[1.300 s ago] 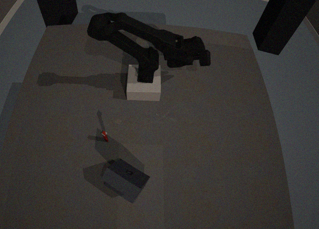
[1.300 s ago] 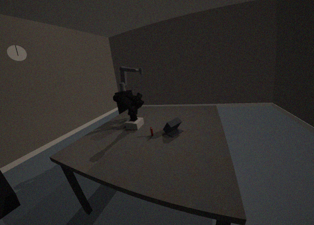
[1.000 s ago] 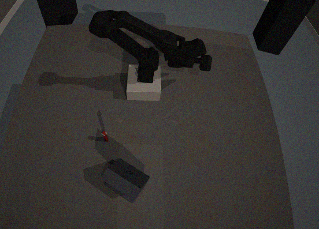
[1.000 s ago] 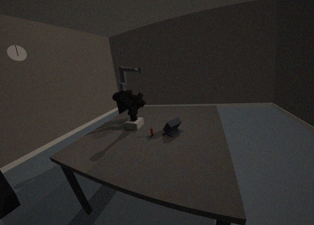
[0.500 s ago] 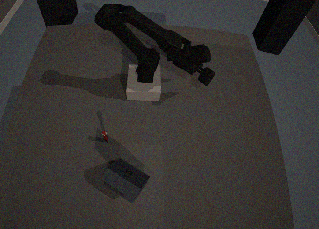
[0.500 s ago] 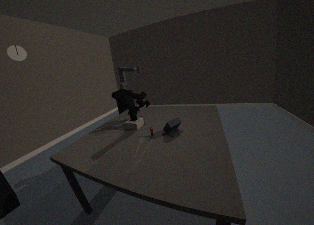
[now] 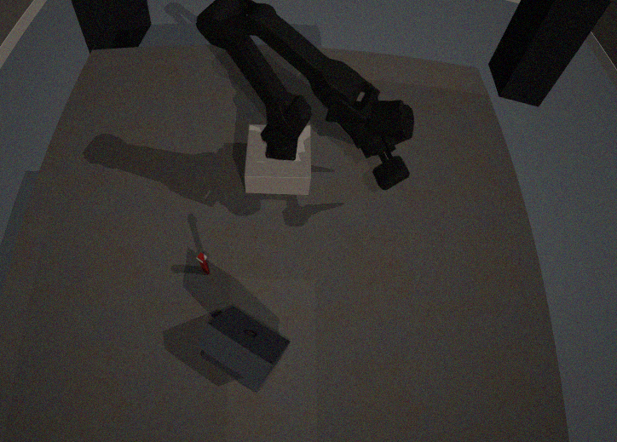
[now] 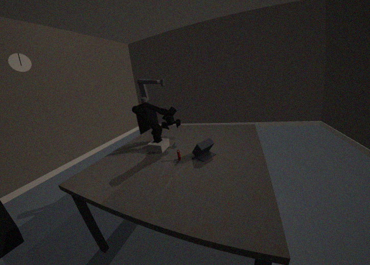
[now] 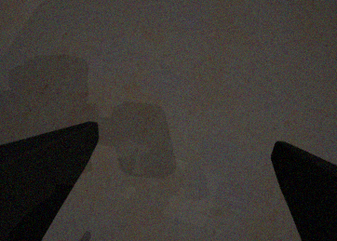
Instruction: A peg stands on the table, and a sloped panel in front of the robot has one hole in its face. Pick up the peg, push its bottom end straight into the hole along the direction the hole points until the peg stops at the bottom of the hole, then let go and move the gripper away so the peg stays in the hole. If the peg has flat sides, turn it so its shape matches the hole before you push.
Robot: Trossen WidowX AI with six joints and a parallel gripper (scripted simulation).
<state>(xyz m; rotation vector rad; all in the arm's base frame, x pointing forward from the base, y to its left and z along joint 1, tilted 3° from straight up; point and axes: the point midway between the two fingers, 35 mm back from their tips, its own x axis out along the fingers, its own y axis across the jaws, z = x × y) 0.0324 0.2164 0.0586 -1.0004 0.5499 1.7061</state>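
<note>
The red peg is 360 mm to the right of my gripper tip, 250 mm ahead of it and 50 mm below it. From my gripper tip the other things lie so: sloped panel (400 mm ahead, 250 mm to the right, 50 mm below).
</note>
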